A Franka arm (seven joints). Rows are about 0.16 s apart.
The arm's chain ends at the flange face. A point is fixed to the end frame.
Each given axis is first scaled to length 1.
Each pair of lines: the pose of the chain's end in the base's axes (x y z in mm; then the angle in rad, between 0 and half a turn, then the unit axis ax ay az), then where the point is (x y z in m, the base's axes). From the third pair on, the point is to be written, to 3 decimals.
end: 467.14 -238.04 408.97 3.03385 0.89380 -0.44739 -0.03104
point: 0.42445 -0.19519 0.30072
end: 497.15 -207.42 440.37 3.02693 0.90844 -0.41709 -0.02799
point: 0.45168 -0.16814 0.33189
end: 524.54 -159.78 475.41 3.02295 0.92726 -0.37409 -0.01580
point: 0.477 -0.126 0.366
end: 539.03 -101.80 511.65 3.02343 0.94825 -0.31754 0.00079
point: 0.491 -0.075 0.401
